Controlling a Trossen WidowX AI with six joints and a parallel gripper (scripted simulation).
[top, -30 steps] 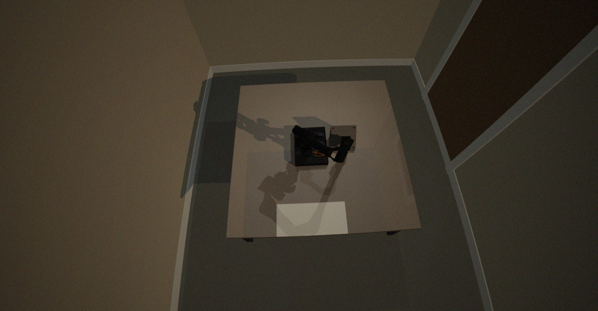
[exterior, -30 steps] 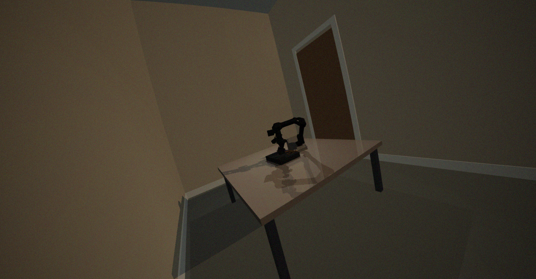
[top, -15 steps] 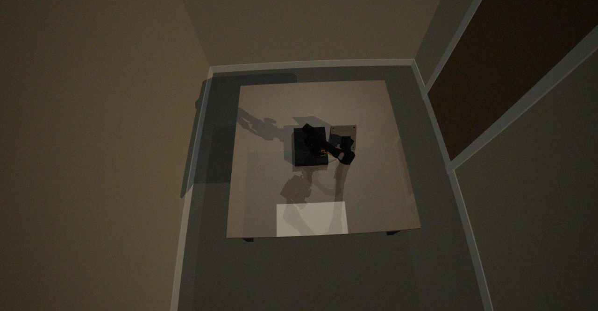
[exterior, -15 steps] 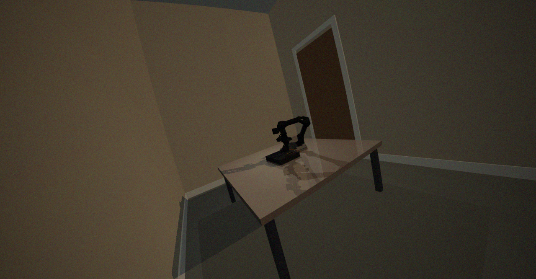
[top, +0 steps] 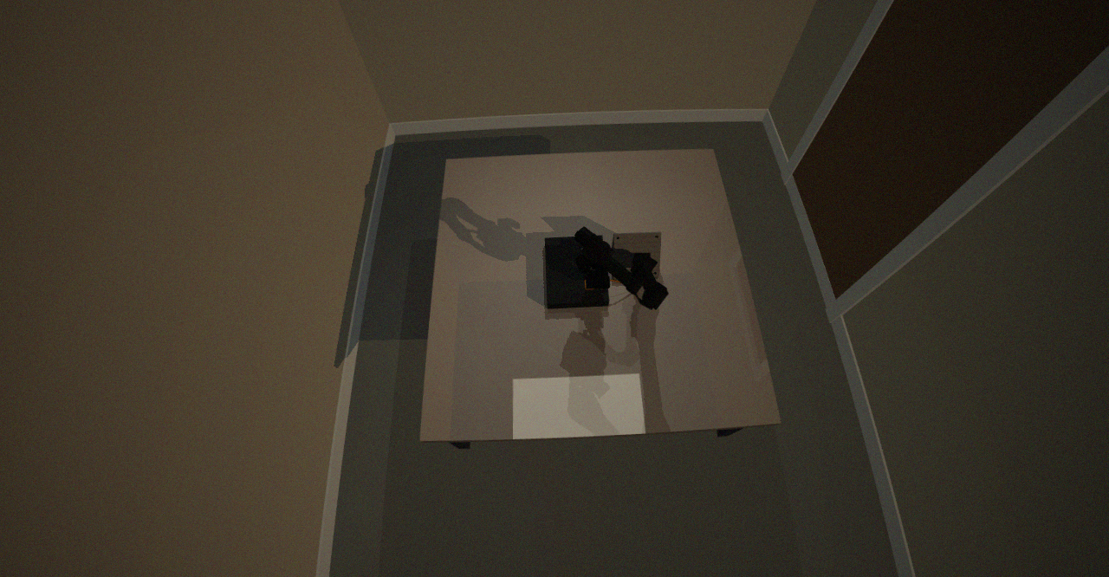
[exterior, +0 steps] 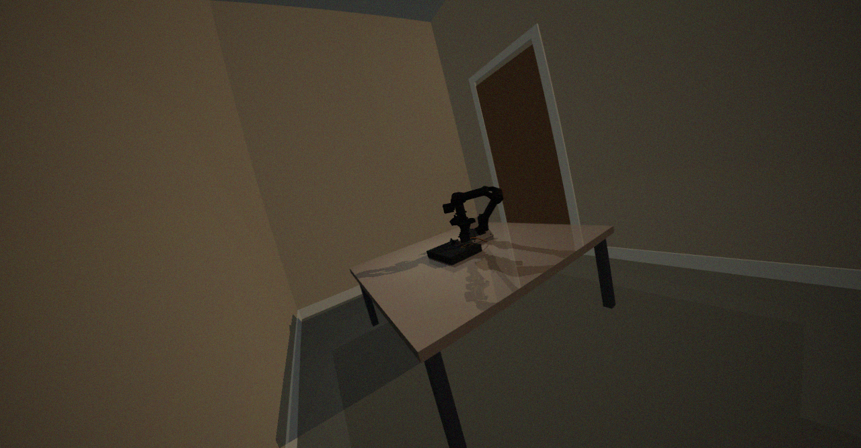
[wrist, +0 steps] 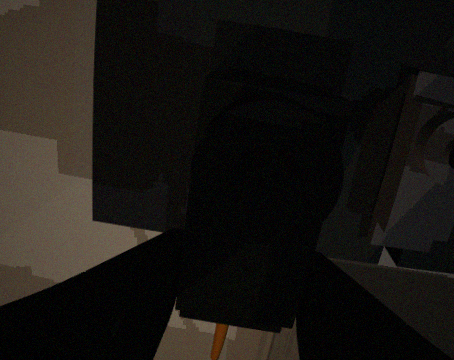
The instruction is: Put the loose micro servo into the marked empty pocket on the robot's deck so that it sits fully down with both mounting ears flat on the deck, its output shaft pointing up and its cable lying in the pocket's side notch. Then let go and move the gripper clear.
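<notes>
Now: the black robot deck 12 cm ahead of my gripper tip, 10 cm below it and 7 cm to the right of it.
</notes>
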